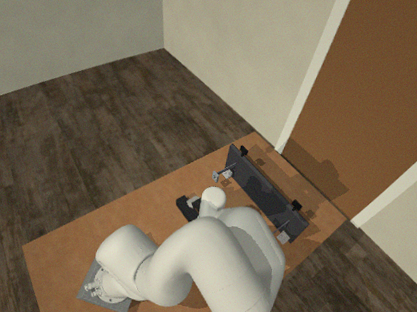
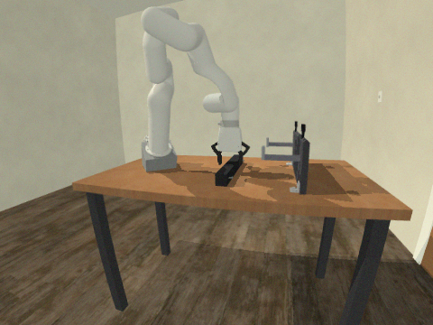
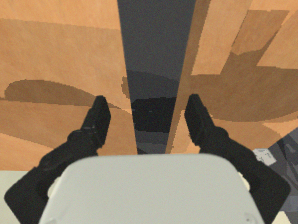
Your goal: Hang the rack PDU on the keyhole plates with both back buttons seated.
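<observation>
Now: hand 20 mm short of the rack PDU and 20 mm above it. Round my hand: dark upright panel 290 mm ahead, 40 mm above, 30 mm to the left.
</observation>
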